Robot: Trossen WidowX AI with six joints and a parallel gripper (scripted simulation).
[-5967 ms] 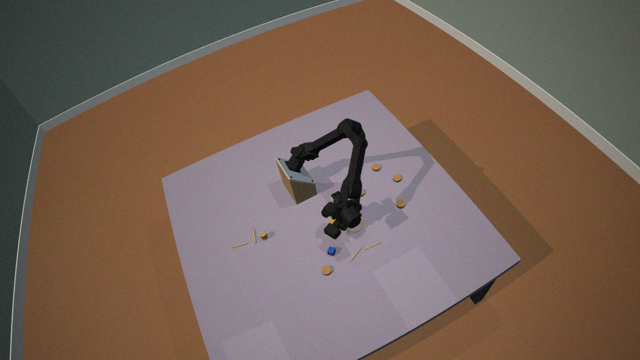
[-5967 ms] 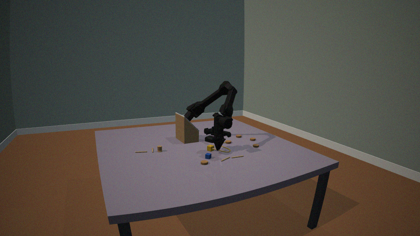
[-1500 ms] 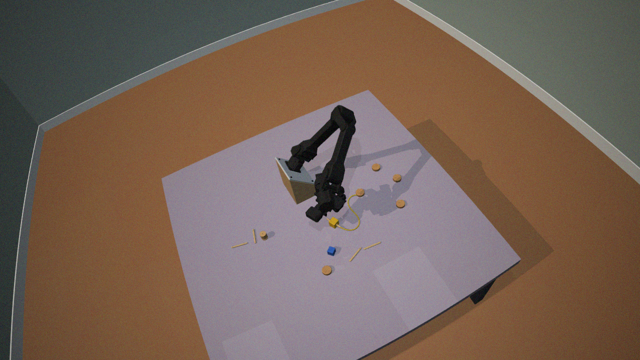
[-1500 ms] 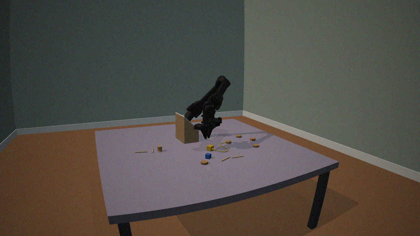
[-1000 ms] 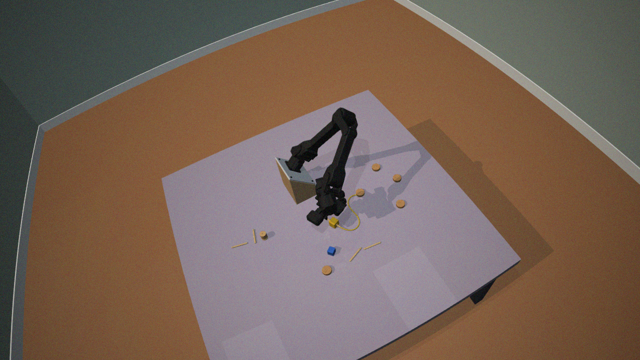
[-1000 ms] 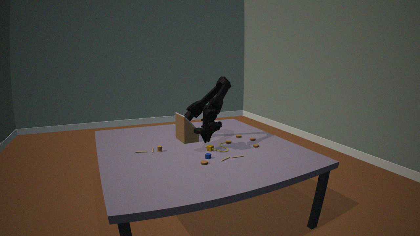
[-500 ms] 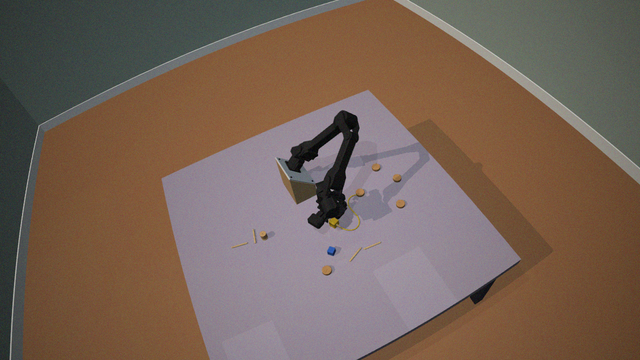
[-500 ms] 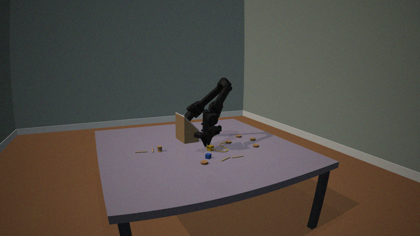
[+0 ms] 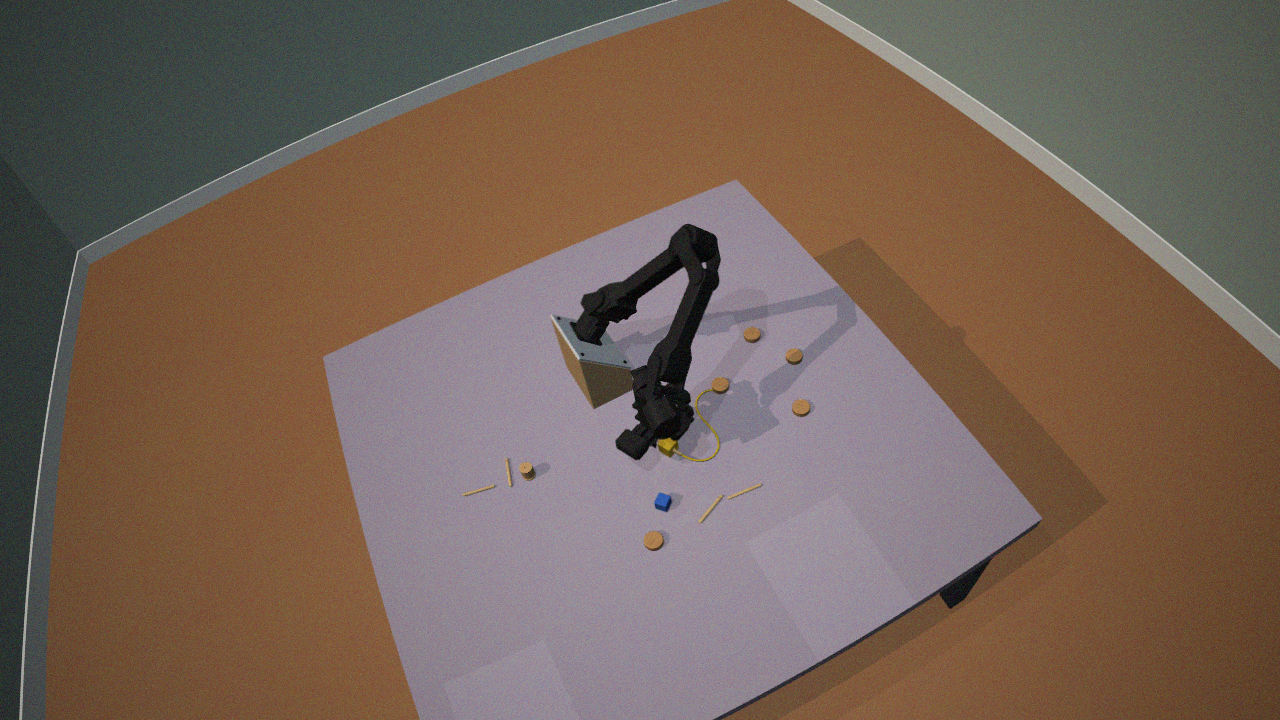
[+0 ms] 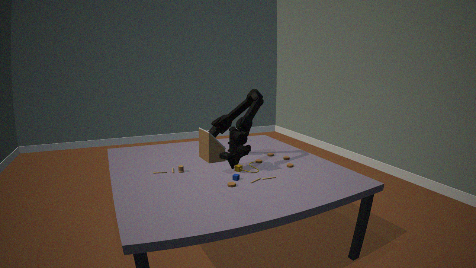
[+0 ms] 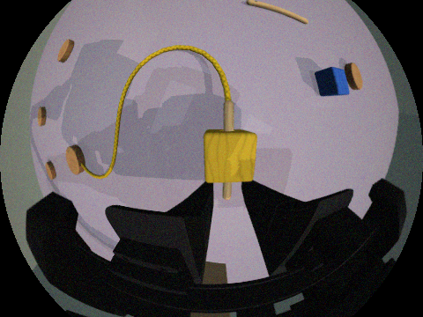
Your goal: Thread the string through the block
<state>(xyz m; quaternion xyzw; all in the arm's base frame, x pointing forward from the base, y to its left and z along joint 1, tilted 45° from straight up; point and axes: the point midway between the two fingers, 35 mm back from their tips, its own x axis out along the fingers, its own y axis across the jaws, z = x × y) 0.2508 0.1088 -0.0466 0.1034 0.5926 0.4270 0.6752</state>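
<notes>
The yellow block is 2 cm ahead of my gripper tip, 1 cm to the left of it and 1 cm above it. Also, from my gripper tip: blue cube (14 cm ahead, 5 cm to the right); then round wooden button (19 cm to the left, 7 cm behind); then thin wooden stick (4 cm ahead, 2 cm to the left, 1 cm above).
</notes>
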